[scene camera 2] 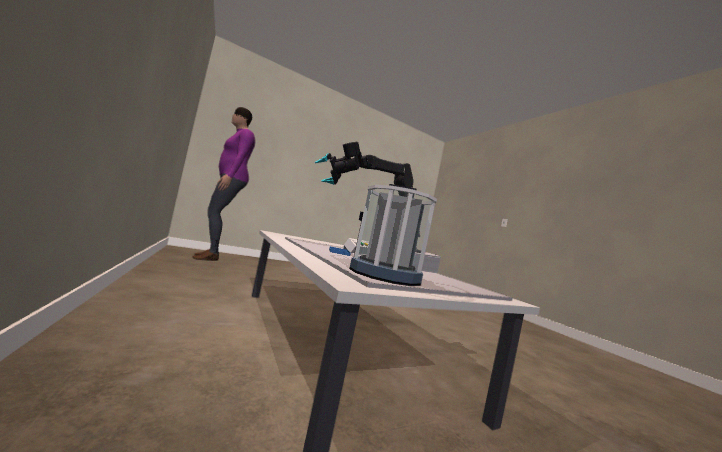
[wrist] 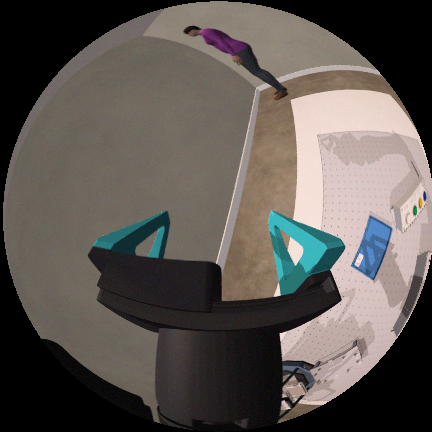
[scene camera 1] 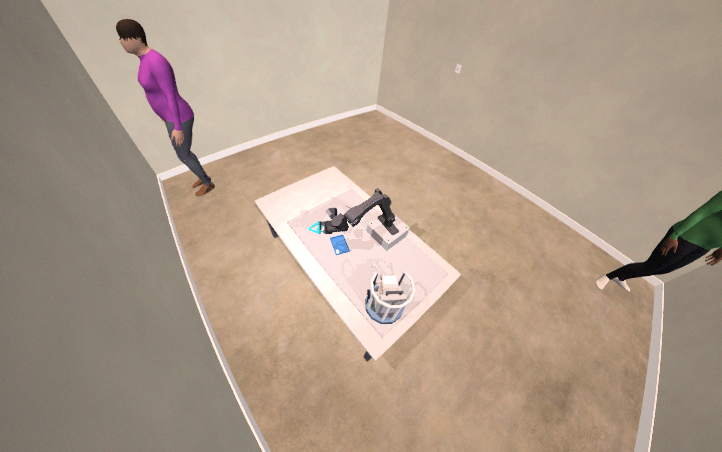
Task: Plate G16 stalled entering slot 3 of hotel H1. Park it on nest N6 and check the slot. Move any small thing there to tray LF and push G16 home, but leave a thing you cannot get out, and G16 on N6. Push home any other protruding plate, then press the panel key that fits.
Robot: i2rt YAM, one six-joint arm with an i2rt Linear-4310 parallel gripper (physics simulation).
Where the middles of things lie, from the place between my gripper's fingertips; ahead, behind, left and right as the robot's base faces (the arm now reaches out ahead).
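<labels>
Counted from my hand: blue pad [wrist: 375, 238], 5 cm to the right of it, 21 cm behind it and 38 cm below it; round plate rack [scene camera 2: 395, 225], 49 cm to the left of it, 22 cm behind it and 23 cm below it.
</labels>
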